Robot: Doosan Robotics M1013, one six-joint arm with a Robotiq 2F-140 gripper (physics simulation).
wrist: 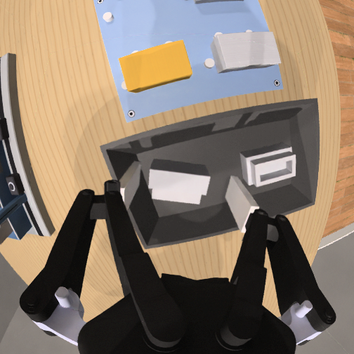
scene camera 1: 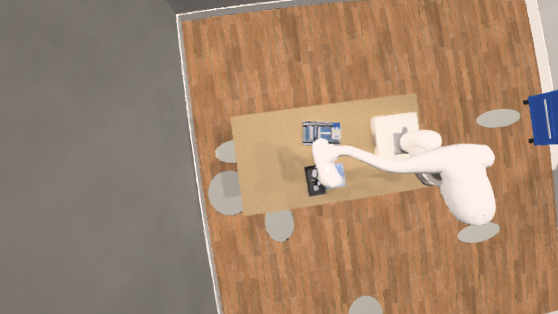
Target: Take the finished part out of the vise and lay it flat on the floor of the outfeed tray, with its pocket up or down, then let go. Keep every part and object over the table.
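Places are measured from the arm's base along level axes (x back, y left, z down), in metres.
Pixels of known places: gripper, fingertip midpoint: (scene camera 1: 314, 174); arm's base at its link origin: (scene camera 1: 403, 143).
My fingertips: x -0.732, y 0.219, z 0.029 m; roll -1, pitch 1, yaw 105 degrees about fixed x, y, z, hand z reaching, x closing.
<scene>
Ahead of a thing's pixels: the offset from my fingertips to its top centre. "*": to the spot under its first point.
The outfeed tray @(* dx -0.051, dy +0.072, dz +0.001 m) (scene camera 1: 308, 183) (wrist: 220, 143) is dark grey and walled. A light grey part (wrist: 179, 186) lies in its left half in the wrist view, a plain stepped face upward; no pocket shows on it. Another light part (wrist: 272, 167) with its rectangular pocket upward lies at the right end. My gripper (wrist: 184, 179) is open and empty, its pads spread to either side of the left part and apart from it. The arm hides the gripper in the scene view. The vise @(dx +0.072, dy -0.321, dz -0.071 m) (scene camera 1: 321, 133) (wrist: 11, 200) shows in part at the wrist view's left edge; its jaws are too small to read.
A light blue plate @(dx +0.166, dy +0.026, dz +0.020 m) (scene camera 1: 341, 171) (wrist: 200, 87) beside the tray carries an orange block (wrist: 157, 66) and a grey block (wrist: 247, 51). A white base block (scene camera 1: 395, 122) stands at the table's right end in the scene view. The table edge (wrist: 327, 165) runs close to the tray's right end.
</scene>
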